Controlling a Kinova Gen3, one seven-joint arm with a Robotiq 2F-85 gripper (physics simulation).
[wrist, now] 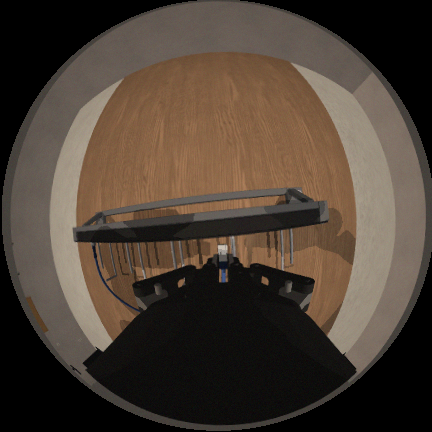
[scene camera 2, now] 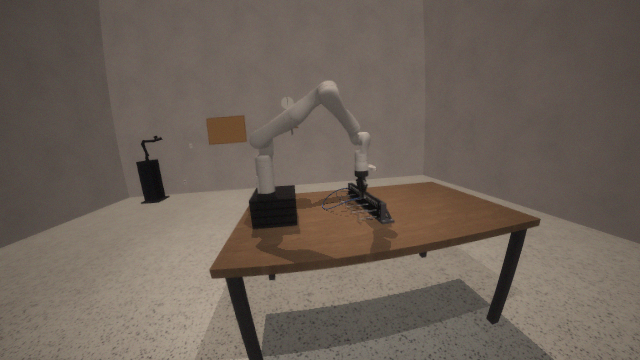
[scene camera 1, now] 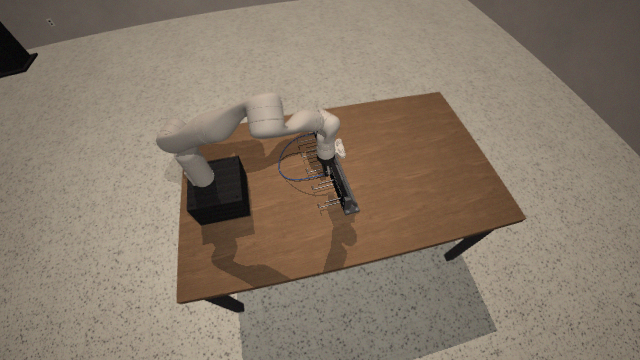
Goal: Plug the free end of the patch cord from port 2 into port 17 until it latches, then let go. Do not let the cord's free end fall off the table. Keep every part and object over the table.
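Frame: origin at the arm's base, x ahead, y up, z right, level; centimetres.
Seen in the pictures: gripper, fingertip midpoint: [wrist: 222, 260] [scene camera 2: 361, 197] [scene camera 1: 325, 174]; arm's base, origin of the base link: [scene camera 2: 266, 191] [scene camera 1: 203, 177].
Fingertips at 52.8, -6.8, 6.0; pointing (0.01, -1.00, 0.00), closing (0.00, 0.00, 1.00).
Pixels of each thing's top centre, then the offset from my fingertips to it, as dx, dy, dz. "pt": a spot on its surface instead. Level surfaces: height alone.
- patch panel, middle of its top: [wrist: 158, 252] [scene camera 1: 324, 157] [scene camera 2: 358, 191] +1.3, +1.2, -8.4
- blue patch cord, surface spot: [scene camera 1: 278, 165] [scene camera 2: 322, 205] pt -20.6, -8.2, -16.2
- cord's free-end plug, middle of its top: [wrist: 222, 253] +1.2, +1.0, +0.0
- wooden table, its level: dy -8.9
The patch panel [scene camera 1: 344, 185] [scene camera 2: 374, 202] [wrist: 200, 226] stands on the table; its port face and port numbers are hidden in the wrist view. The blue patch cord [scene camera 1: 279, 165] [scene camera 2: 324, 204] runs in a loop from the panel's far end, at the left in the wrist view, to my gripper. My gripper [scene camera 1: 328, 173] [scene camera 2: 362, 194] [wrist: 222, 260] is shut on the cord's free-end plug [wrist: 222, 248]. The clear plug tip sticks out of the fingers toward the panel. A narrow gap shows between them in the wrist view; whether the plug lines up with port 17 cannot be told.
Thin metal cable bars [scene camera 1: 322, 188] [wrist: 282, 250] stick out from the panel's port side, on both sides of the gripper. The black base block [scene camera 1: 220, 195] [scene camera 2: 274, 207] stands on the wooden table [scene camera 1: 425, 175] [scene camera 2: 450, 215] [wrist: 225, 125] behind the cord loop.
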